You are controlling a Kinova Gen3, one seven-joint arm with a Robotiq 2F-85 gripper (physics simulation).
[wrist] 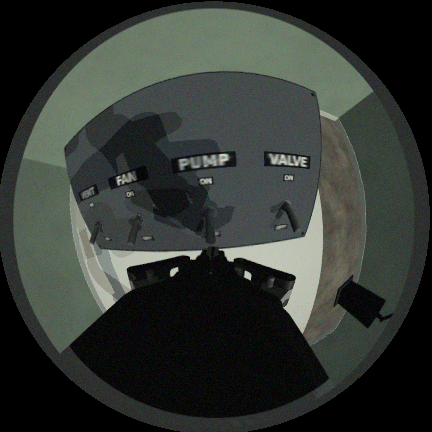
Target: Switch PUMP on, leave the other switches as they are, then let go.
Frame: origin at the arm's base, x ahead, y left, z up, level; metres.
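Seen in the pictures: gripper, between the fingertips: (212,253).
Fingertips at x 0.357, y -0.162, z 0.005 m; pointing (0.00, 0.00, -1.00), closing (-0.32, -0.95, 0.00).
Offsets run from my fingertips to a thing's top centre. "*": to the spot under its first point. Level surfaces: height alone.
A dark grey panel (260,115) carries a row of toggle switches, each under a name label and a small ON label. The PUMP switch @(* 0.034 m ahead, 0.008 m right, 0.004 m up) (210,227) has its lever pointing down, away from its ON label. The VENT switch @(* 0.082 m ahead, 0.222 m left, 0.005 m down) (96,233), the FAN switch @(* 0.061 m ahead, 0.107 m left, 0.001 m down) (134,230) and the VALVE switch @(* 0.014 m ahead, 0.120 m right, 0.001 m down) (290,216) also have their levers pointing down. My gripper (212,253) is shut and empty, its tips just below the PUMP lever in the view. Whether the tips touch the lever I cannot tell.
A pale table top @(0.118 m down) (305,270) shows beneath the panel, with a brown surface (342,200) to the right. A black box-shaped thing (361,302) with a short cable is at the lower right. Green walls stand around. The arm's shadow falls across the panel's left and middle.
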